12 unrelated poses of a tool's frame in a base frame.
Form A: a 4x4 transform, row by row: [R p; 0 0 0 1], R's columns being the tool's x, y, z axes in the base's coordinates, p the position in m. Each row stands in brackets.
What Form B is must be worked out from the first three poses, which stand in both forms.
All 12 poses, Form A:
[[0.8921 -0.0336 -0.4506 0.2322], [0.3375 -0.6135 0.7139 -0.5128], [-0.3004 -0.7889 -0.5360 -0.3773], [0 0 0 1]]
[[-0.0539 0.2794 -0.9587 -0.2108], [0.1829 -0.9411 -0.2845 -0.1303], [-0.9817 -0.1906 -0.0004 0.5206], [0 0 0 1]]
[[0.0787 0.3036 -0.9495 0.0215], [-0.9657 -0.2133 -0.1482 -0.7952], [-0.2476 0.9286 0.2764 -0.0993], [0 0 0 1]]
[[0.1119 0.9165 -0.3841 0.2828], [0.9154 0.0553 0.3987 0.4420], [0.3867 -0.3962 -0.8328 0.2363], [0 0 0 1]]
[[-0.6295 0.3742 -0.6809 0.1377], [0.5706 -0.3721 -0.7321 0.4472], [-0.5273 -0.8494 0.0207 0.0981], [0 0 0 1]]
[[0.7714 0.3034 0.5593 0.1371], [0.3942 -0.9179 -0.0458 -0.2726], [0.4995 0.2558 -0.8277 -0.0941], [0 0 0 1]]
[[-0.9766 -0.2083 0.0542 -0.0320], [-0.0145 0.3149 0.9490 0.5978], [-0.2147 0.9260 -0.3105 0.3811], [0 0 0 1]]
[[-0.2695 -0.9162 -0.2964 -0.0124], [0.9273 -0.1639 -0.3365 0.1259], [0.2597 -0.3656 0.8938 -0.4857], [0 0 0 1]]
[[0.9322 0.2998 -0.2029 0.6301], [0.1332 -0.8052 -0.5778 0.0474], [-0.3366 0.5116 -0.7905 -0.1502], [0 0 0 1]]
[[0.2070 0.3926 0.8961 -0.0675], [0.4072 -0.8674 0.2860 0.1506], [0.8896 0.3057 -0.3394 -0.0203], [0 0 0 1]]
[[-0.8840 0.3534 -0.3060 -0.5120], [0.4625 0.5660 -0.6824 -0.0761], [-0.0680 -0.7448 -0.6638 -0.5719], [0 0 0 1]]
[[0.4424 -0.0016 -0.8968 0.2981], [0.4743 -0.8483 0.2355 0.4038], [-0.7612 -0.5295 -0.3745 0.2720], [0 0 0 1]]
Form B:
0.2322 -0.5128 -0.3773 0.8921 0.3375 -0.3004 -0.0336 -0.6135 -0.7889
-0.2108 -0.1303 0.5206 -0.0539 0.1829 -0.9817 0.2794 -0.9411 -0.1906
0.0215 -0.7952 -0.0993 0.0787 -0.9657 -0.2476 0.3036 -0.2133 0.9286
0.2828 0.4420 0.2363 0.1119 0.9154 0.3867 0.9165 0.0553 -0.3962
0.1377 0.4472 0.0981 -0.6295 0.5706 -0.5273 0.3742 -0.3721 -0.8494
0.1371 -0.2726 -0.0941 0.7714 0.3942 0.4995 0.3034 -0.9179 0.2558
-0.0320 0.5978 0.3811 -0.9766 -0.0145 -0.2147 -0.2083 0.3149 0.9260
-0.0124 0.1259 -0.4857 -0.2695 0.9273 0.2597 -0.9162 -0.1639 -0.3656
0.6301 0.0474 -0.1502 0.9322 0.1332 -0.3366 0.2998 -0.8052 0.5116
-0.0675 0.1506 -0.0203 0.2070 0.4072 0.8896 0.3926 -0.8674 0.3057
-0.5120 -0.0761 -0.5719 -0.8840 0.4625 -0.0680 0.3534 0.5660 -0.7448
0.2981 0.4038 0.2720 0.4424 0.4743 -0.7612 -0.0016 -0.8483 -0.5295

